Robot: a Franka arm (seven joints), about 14 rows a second.
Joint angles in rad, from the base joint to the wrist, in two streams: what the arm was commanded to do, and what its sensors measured. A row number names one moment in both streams.
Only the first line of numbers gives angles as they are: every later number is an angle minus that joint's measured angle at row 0.
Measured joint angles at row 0:
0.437, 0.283, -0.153, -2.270, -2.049, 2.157, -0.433
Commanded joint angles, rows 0 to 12:
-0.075, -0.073, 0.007, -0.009, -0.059, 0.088, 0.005
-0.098, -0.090, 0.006, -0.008, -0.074, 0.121, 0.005
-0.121, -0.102, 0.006, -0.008, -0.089, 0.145, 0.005
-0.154, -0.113, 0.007, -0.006, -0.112, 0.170, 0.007
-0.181, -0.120, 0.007, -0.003, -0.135, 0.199, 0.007
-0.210, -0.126, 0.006, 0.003, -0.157, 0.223, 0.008
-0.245, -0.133, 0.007, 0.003, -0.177, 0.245, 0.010
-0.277, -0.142, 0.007, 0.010, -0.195, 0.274, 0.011
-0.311, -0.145, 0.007, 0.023, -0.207, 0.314, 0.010
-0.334, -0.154, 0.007, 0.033, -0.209, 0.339, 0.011
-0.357, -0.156, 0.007, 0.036, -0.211, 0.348, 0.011
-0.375, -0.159, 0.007, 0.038, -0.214, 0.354, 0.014
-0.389, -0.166, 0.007, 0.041, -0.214, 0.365, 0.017
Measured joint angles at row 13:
-0.351, -0.144, -0.005, 0.036, -0.187, 0.327, 0.002
